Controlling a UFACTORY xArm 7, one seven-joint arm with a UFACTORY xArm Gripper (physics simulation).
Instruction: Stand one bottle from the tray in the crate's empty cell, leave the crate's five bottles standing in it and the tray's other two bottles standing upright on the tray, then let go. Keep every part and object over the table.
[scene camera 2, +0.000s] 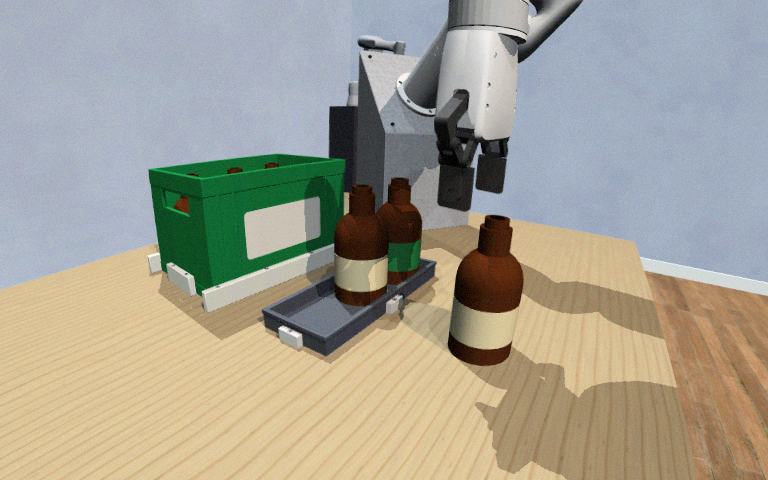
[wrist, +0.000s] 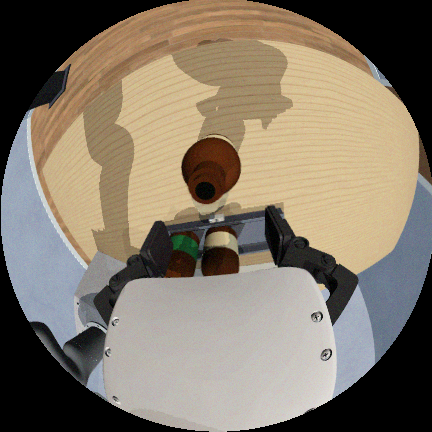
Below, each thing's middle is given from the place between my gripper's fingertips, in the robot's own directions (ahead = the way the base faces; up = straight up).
My hand is 29 cm to the left of the white rail (scene camera 2: 232, 291), 16 cm above it and 3 cm short of it.
